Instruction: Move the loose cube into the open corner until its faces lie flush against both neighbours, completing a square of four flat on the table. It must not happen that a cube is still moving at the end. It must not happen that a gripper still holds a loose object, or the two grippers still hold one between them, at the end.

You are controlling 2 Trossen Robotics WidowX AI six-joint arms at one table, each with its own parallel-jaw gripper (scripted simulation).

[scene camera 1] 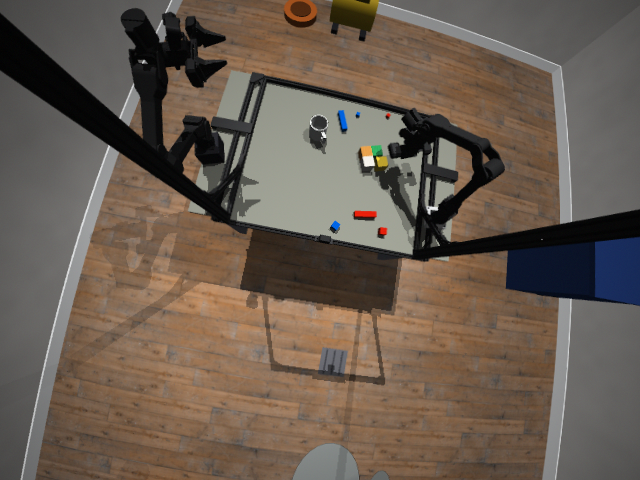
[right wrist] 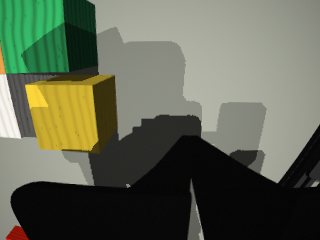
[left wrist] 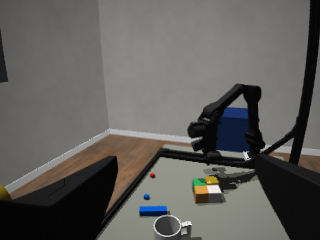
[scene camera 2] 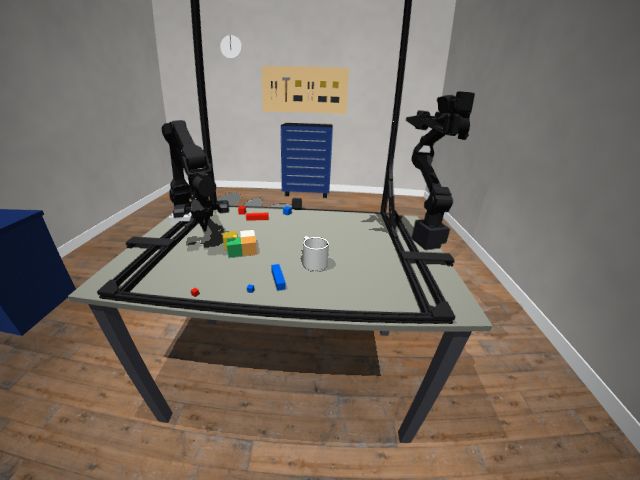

Path:
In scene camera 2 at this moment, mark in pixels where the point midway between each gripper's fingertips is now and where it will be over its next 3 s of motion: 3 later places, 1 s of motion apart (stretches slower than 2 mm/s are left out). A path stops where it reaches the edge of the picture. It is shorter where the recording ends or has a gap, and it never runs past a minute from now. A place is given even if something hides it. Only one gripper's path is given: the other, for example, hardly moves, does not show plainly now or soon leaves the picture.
My right gripper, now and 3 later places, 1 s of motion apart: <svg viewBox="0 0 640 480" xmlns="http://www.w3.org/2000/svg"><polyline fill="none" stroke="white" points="205,231 207,243 212,243 216,242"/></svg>

